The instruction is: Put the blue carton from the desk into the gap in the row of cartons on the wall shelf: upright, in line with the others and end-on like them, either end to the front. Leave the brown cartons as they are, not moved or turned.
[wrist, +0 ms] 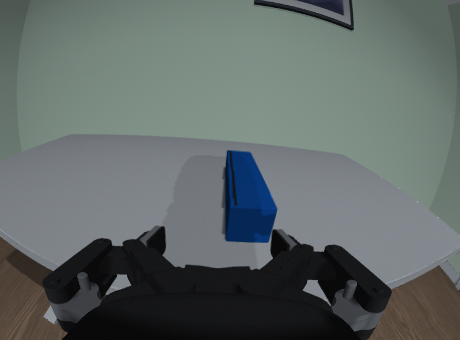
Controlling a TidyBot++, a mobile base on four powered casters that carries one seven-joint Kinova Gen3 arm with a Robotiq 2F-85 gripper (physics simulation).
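Observation:
The blue carton (250,192) lies lengthwise on the grey desk (120,175), its long side running away from the gripper and its near end facing it. A thin dark line runs along the left part of its top. My gripper (217,240) is open, with nothing between its fingers. The carton's near end is just beyond the fingertips and right of their middle, close to the right fingertip. The wall shelf and the brown cartons do not show in this view.
A green wall (200,75) stands behind the desk, with a dark-framed picture (310,19) at the upper right. Wooden floor (430,295) shows past the desk's near edge at both lower corners. A shadow lies on the desk left of the carton.

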